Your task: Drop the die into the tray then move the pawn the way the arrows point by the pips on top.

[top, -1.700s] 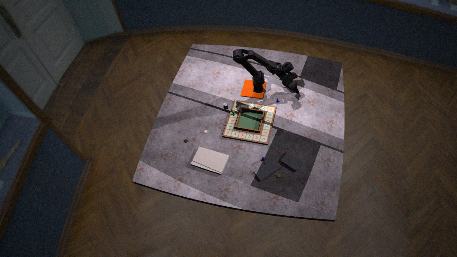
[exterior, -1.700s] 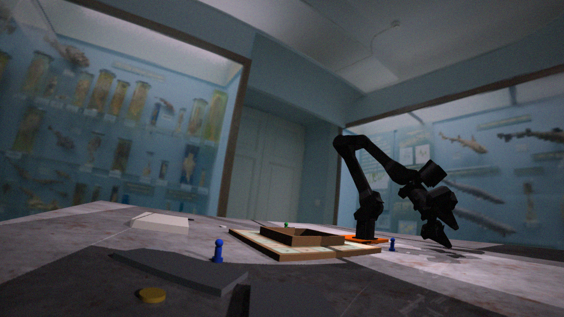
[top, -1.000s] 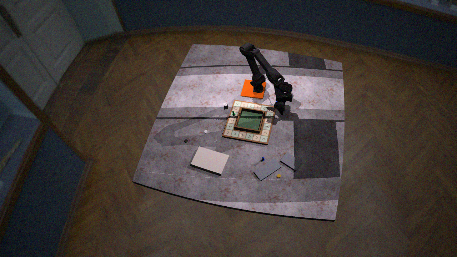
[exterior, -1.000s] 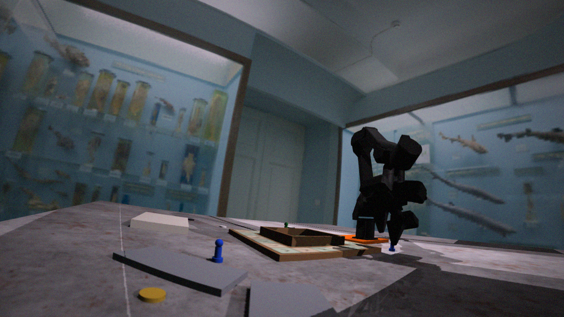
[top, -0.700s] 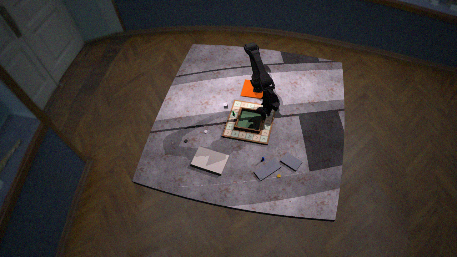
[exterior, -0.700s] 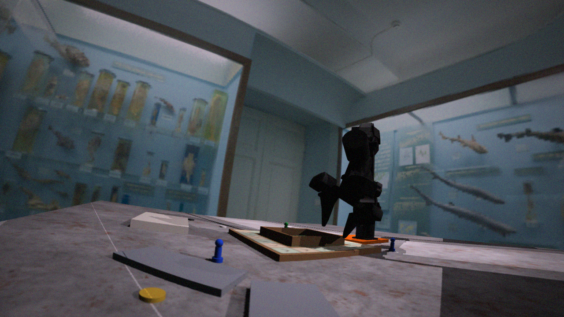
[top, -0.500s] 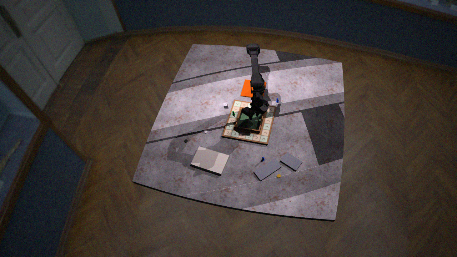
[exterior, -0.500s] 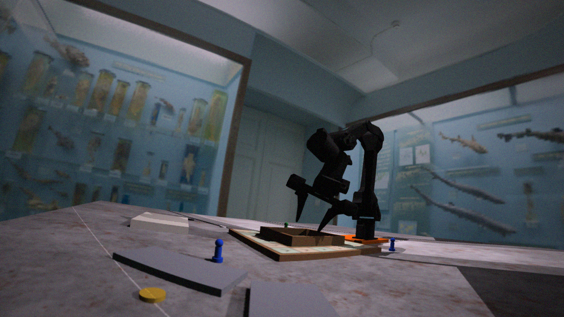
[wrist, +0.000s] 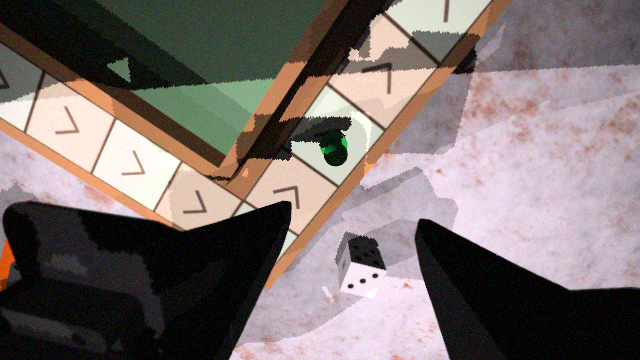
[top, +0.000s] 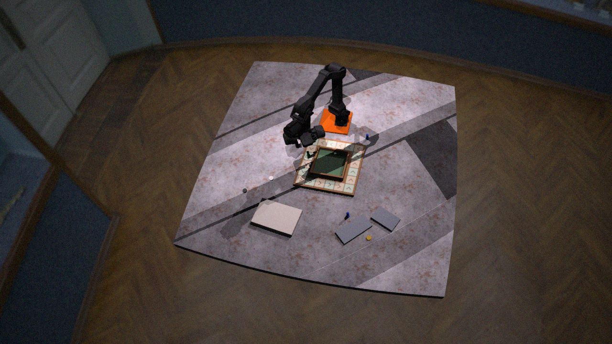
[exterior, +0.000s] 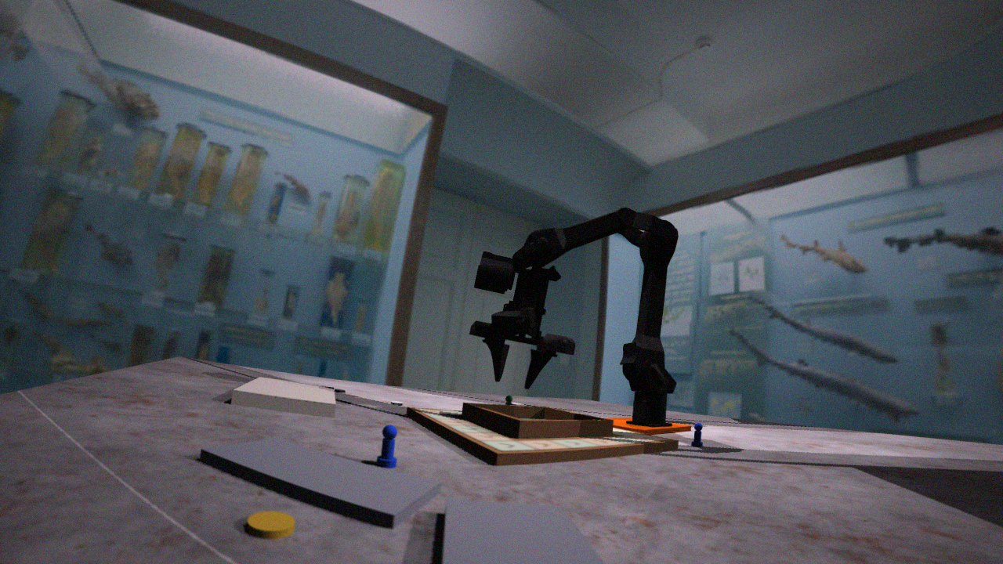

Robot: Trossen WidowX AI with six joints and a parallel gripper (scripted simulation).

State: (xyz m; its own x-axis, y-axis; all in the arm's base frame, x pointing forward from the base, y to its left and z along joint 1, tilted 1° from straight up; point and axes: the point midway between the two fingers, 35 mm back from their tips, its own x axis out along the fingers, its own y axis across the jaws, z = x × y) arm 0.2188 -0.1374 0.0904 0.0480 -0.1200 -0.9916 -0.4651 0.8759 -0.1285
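Right now my gripper tip is 4 cm above the green pawn, 2 cm to the right of it and 2 cm short of it. The rest, counted from my gripper tip: white die 5 cm to the right, 5 cm below, 5 cm behind; black disc 24 cm to the right, 24 cm ahead, 6 cm below; white disc 16 cm ahead, 13 cm to the right, 6 cm below.
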